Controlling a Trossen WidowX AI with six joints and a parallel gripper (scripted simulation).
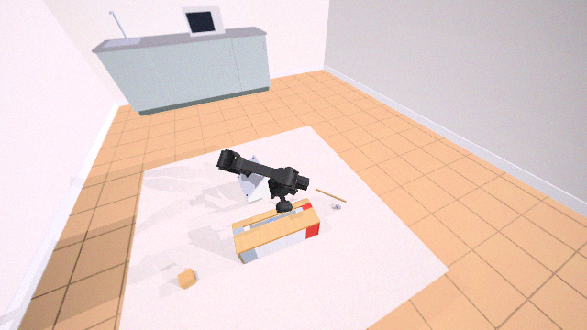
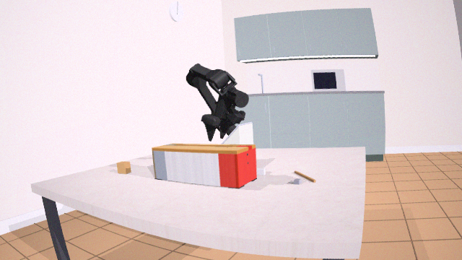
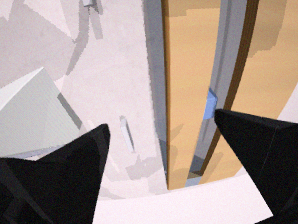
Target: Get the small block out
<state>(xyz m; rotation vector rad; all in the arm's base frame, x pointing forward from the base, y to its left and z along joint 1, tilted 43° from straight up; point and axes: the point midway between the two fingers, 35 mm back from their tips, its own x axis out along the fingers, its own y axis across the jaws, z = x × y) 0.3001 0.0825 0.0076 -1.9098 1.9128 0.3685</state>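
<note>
Now: the box 8 cm below my gripper tip, 4 cm ahead of it and 2 cm to the right of it. The rest, counted from my gripper tip: blue block: 6 cm below, 5 cm ahead, 4 cm to the right; then thin wooden stick: 35 cm to the left, 14 cm below, 1 cm behind; then grey piece: 34 cm to the left, 14 cm below, 8 cm ahead.
</note>
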